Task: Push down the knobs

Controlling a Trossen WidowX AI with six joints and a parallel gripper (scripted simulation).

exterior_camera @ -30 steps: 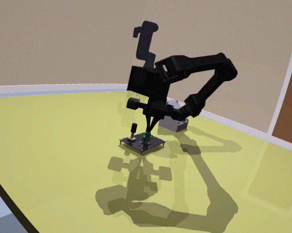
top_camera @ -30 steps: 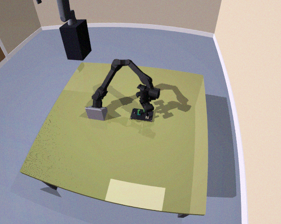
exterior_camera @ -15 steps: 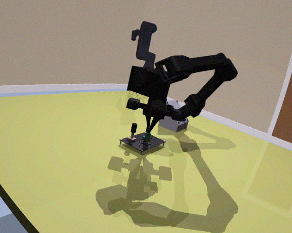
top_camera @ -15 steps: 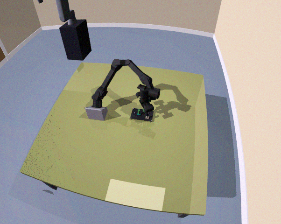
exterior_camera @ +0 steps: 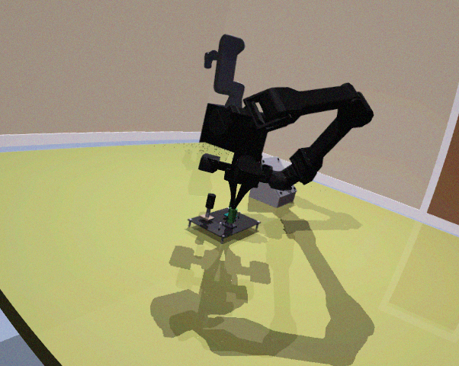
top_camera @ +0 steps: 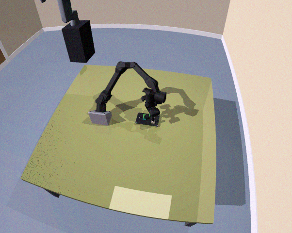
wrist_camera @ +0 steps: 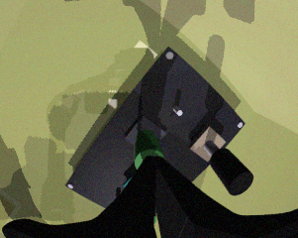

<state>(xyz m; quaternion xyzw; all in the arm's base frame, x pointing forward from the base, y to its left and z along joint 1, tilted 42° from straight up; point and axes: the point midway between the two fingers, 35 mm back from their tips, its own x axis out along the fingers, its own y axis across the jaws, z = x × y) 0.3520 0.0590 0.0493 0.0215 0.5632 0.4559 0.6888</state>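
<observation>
The green knob lies 20 mm below my gripper tip.
</observation>
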